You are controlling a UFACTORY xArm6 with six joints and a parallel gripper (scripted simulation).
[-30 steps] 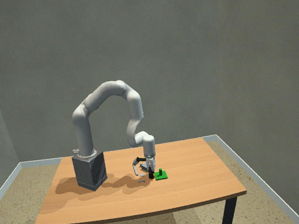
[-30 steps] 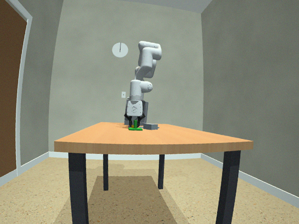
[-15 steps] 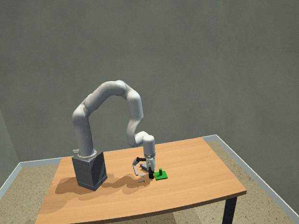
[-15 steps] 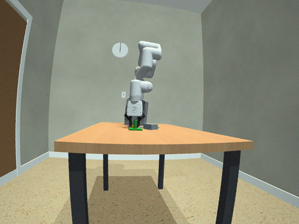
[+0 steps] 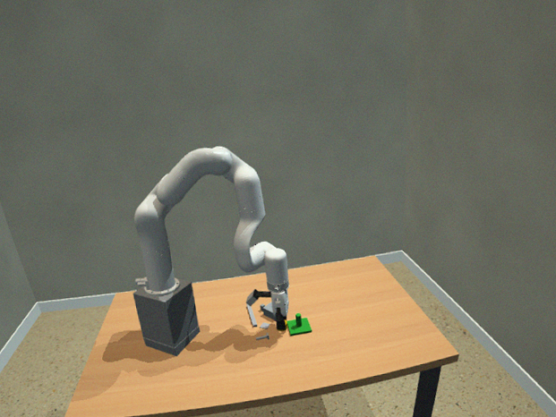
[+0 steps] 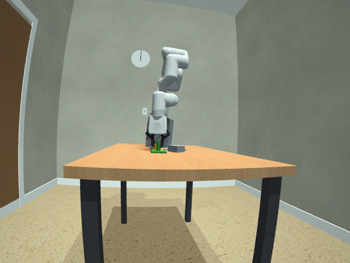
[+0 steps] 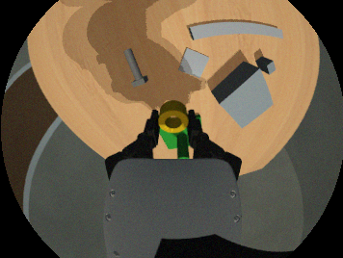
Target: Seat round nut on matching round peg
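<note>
My gripper is now 70 mm past the bolt-like piece, 30 mm to the left of it and 40 mm above it. The rest, counted from my hand: grey block 10 mm behind, 110 mm to the left, 30 mm below; small square piece 60 mm behind, 40 mm to the left, 40 mm below; long bar 100 mm behind, 120 mm to the left, 40 mm below.
</note>
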